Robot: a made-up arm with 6 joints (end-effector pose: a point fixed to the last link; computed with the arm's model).
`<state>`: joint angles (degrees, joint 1 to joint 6).
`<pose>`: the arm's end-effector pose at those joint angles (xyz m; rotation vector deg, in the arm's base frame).
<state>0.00 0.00 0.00 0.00 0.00 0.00</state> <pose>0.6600 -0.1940 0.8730 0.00 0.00 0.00</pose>
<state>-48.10 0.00 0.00 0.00 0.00 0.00</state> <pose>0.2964 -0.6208 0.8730 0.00 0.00 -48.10</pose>
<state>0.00 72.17 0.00 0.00 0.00 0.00</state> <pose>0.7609 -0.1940 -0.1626 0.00 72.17 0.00</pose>
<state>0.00 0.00 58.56 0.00 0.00 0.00</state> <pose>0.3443 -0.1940 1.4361 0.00 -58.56 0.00</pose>
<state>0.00 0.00 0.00 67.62 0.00 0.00</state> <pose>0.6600 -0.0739 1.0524 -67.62 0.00 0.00</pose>
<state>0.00 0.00 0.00 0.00 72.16 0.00</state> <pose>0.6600 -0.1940 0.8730 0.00 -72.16 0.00</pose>
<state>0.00 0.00 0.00 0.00 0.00 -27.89</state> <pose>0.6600 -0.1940 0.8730 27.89 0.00 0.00</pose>
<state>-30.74 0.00 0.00 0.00 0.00 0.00</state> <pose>0.4681 -0.5041 0.8730 0.00 0.00 -30.74</pose>
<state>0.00 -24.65 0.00 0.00 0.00 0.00</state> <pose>0.3550 -0.1940 1.0948 0.00 -24.65 0.00</pose>
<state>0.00 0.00 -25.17 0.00 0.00 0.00</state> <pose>0.5973 -0.1940 0.5923 0.00 25.17 0.00</pose>
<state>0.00 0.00 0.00 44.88 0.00 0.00</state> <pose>0.6600 -0.1375 1.0099 -44.88 0.00 0.00</pose>
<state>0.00 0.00 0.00 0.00 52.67 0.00</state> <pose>0.6600 -0.1940 0.8730 0.00 -52.67 0.00</pose>
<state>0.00 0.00 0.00 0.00 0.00 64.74</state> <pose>0.6600 -0.1940 0.8730 -64.74 0.00 0.00</pose>
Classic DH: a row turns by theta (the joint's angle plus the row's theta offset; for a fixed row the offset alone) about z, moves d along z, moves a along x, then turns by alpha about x. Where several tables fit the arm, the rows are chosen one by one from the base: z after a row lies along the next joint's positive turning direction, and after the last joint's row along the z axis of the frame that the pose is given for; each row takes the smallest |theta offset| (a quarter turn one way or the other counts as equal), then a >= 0, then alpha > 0; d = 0 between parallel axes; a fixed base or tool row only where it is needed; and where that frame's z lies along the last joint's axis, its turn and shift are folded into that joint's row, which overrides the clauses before.
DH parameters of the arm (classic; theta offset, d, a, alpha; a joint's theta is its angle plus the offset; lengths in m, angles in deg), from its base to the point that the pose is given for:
joint 1: 0 0.286 0 -90
joint 2: -90 0 0.587 180
joint 3: 0 0 0 -90
joint 4: 0 -0.66 0 90
joint 5: 0 0.194 0 -90
joint 6: 90 0 0 90
tool (fixed): -90 0 0 0

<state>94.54 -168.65 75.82 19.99 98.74 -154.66</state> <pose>0.2087 -0.3246 -0.9137 82.33 135.07 8.03</pose>
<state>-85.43 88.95 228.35 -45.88 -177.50 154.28</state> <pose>-0.1206 -0.1866 0.8320 -123.78 97.56 58.67</pose>
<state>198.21 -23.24 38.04 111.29 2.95 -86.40</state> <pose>0.0914 -0.0441 1.4910 -90.80 20.57 -147.80</pose>
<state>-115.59 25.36 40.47 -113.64 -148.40 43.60</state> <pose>-0.3337 -0.8768 0.8169 17.65 6.85 35.22</pose>
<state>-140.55 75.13 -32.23 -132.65 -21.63 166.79</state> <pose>-0.0973 -0.2503 -0.1507 81.63 43.16 -75.98</pose>
